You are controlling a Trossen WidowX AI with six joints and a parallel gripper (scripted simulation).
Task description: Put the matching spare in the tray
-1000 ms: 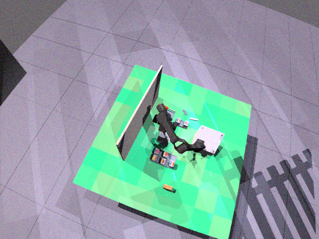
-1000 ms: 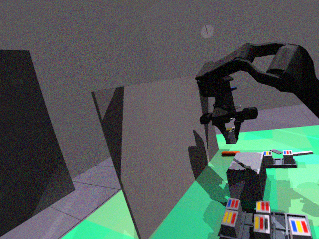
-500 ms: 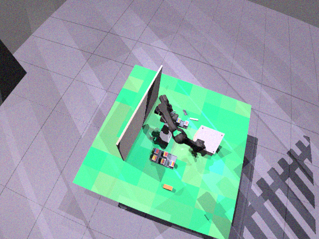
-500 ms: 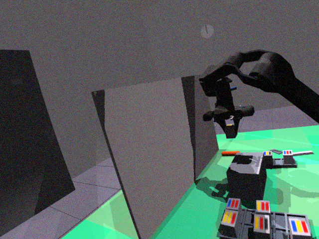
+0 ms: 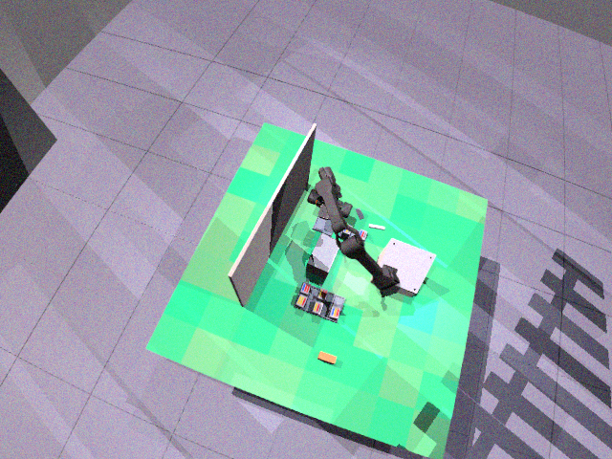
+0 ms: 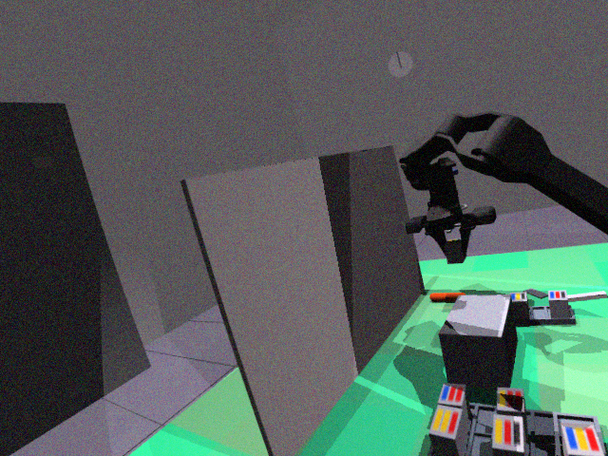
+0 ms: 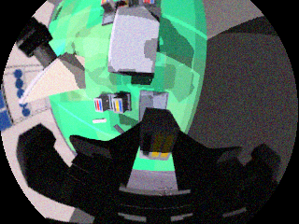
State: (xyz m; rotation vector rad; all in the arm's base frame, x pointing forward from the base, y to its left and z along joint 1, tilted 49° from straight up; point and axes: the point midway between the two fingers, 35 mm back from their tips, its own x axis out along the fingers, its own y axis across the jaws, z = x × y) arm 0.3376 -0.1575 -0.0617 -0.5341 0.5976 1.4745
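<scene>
My gripper tip is now 160 mm above the flat dark grey tray and 30 mm to the left of it. Also, from my gripper tip: dark spare: 20 mm above; white stick: 240 mm behind, 160 mm below, 100 mm to the right; upright panel: 180 mm ahead, 140 mm to the left, 60 mm above.
</scene>
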